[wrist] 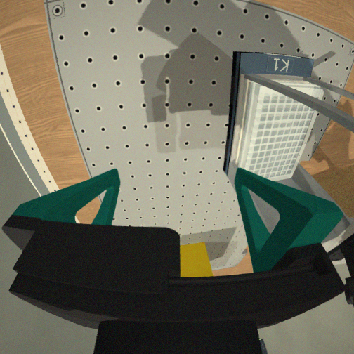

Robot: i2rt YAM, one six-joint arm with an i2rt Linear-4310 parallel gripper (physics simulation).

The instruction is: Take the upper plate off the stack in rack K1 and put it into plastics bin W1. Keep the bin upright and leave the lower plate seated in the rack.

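Note:
Rack K1 (250, 62) stands at the right of the view, with its blue label plate at the far end. A pale gridded plate (282, 132) lies on top in the rack, between grey rails. The lower plate cannot be told apart beneath it. My gripper (176, 174) is open, its green fingers wide apart with nothing between them. The right fingertip shows close to the near left corner of the rack; their height difference is unclear. Part of the yellow plastics bin (195, 260) shows at the bottom, mostly hidden behind the black gripper body. No label on it is visible.
A grey perforated board (117, 70) lies under the rack, on a wooden table (25, 30). Grey rails (300, 95) slant over the plate toward the right edge. A pale strip with dark dots curves along the left. A brown surface shows at the right.

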